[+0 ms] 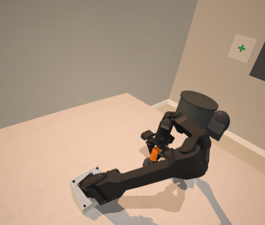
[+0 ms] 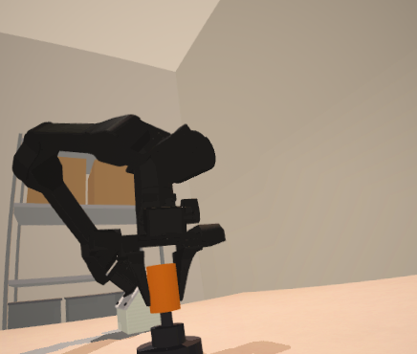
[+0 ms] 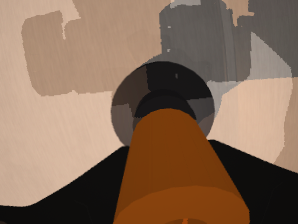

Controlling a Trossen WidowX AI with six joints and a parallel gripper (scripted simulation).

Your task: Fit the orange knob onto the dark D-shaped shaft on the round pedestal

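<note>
Right now the orange knob is 2 cm above my gripper tip. The rest, counted from my gripper tip: dark pedestal 4 cm below.
</note>
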